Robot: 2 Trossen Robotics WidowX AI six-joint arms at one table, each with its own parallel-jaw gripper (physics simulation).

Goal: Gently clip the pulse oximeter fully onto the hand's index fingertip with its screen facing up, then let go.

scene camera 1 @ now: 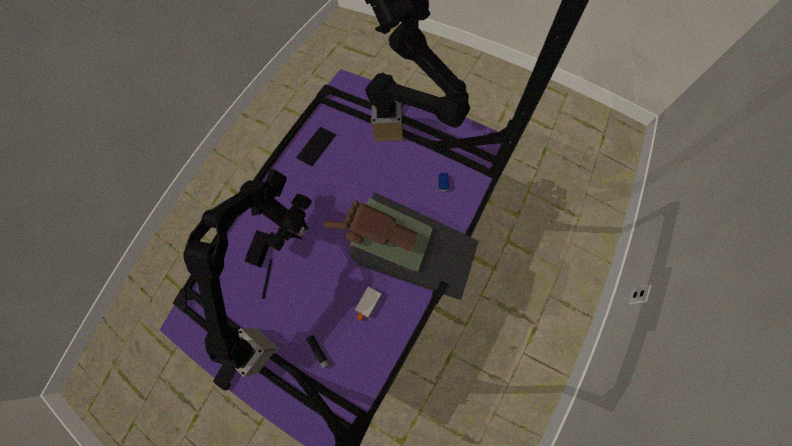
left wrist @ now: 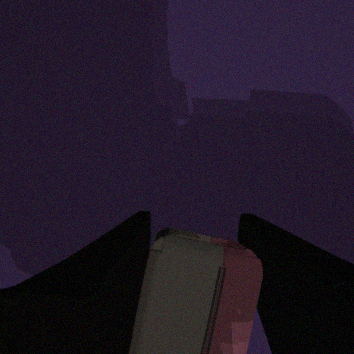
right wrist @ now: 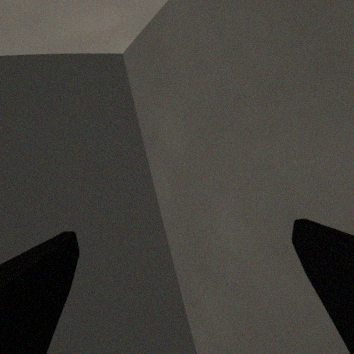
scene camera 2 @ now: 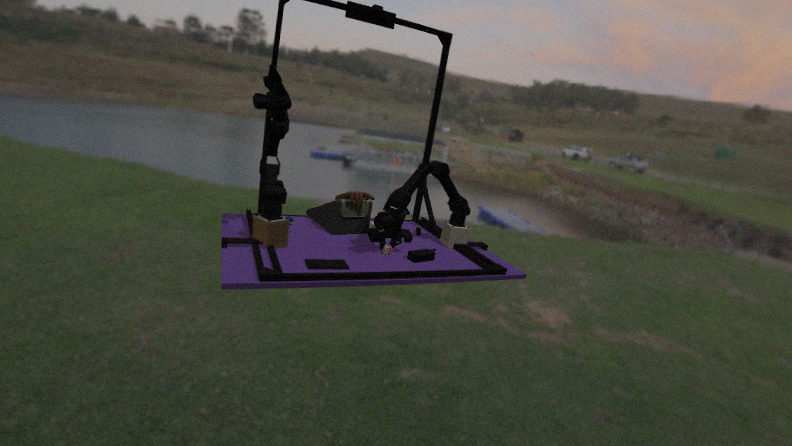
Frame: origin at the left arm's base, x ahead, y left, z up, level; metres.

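Where they show: left gripper, between the fingertips: [scene camera 1: 304, 233] [left wrist: 194, 223] [scene camera 2: 384, 249]; right gripper, between the fingertips: [right wrist: 186, 236] [scene camera 2: 274, 71]; left arm's base, origin of its link: [scene camera 1: 241, 352] [scene camera 2: 456, 224]; right arm's base, origin of its link: [scene camera 1: 386, 110] [scene camera 2: 271, 217].
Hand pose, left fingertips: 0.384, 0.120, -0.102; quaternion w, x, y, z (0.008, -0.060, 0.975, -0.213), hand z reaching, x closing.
Things, the pixels of their centre, and the offset from my left fingertips, as dx, dy, dz. "spot": a spot on its surface instead.
- pulse oximeter, middle of its body: [left wrist: 188, 322] [scene camera 1: 296, 227] [scene camera 2: 387, 249] -0.001, +0.031, +0.013
- pad, a spot on its surface: [scene camera 1: 421, 252] spot: +0.153, -0.355, +0.098
- dark grey wedge, a spot on its surface: [scene camera 1: 457, 254] spot: +0.221, -0.439, +0.042
- blue object, middle of its body: [scene camera 1: 443, 181] +0.407, -0.268, +0.013
- white box, middle of its body: [scene camera 1: 367, 305] -0.055, -0.307, +0.011
- dark cylinder, middle of its body: [scene camera 1: 317, 351] -0.257, -0.275, +0.010
- black rod, middle of its body: [scene camera 1: 267, 277] -0.189, +0.007, +0.002
- black box, middle of its body: [scene camera 1: 258, 248] [scene camera 2: 421, 255] -0.135, +0.091, +0.015
- black slab, middle of its body: [scene camera 2: 326, 264] [scene camera 1: 316, 146] +0.272, +0.192, +0.001
The pulse oximeter [scene camera 1: 300, 232] [scene camera 2: 386, 250] [left wrist: 195, 295], pale grey on one side and pink-red on the other, is near the purple table top, resting on its side. My left gripper [scene camera 1: 298, 229] [left wrist: 194, 223] is shut on it, one dark finger against each side. The oximeter's screen does not show. The brown hand [scene camera 1: 382, 226] [scene camera 2: 354, 195] lies on a green pad, its index finger [scene camera 1: 335, 224] sticking out toward the left gripper in scene camera 1, apart from the oximeter. My right gripper [right wrist: 186, 236] is open and empty, raised high and facing the walls.
The pad [scene camera 1: 421, 252] sits on a dark grey wedge [scene camera 1: 457, 254]. A blue object [scene camera 1: 443, 181], a white box [scene camera 1: 368, 301] with an orange part, a dark cylinder [scene camera 1: 317, 350], a black rod [scene camera 1: 267, 278], a black box [scene camera 1: 256, 250] and a black slab [scene camera 1: 316, 146] lie around.
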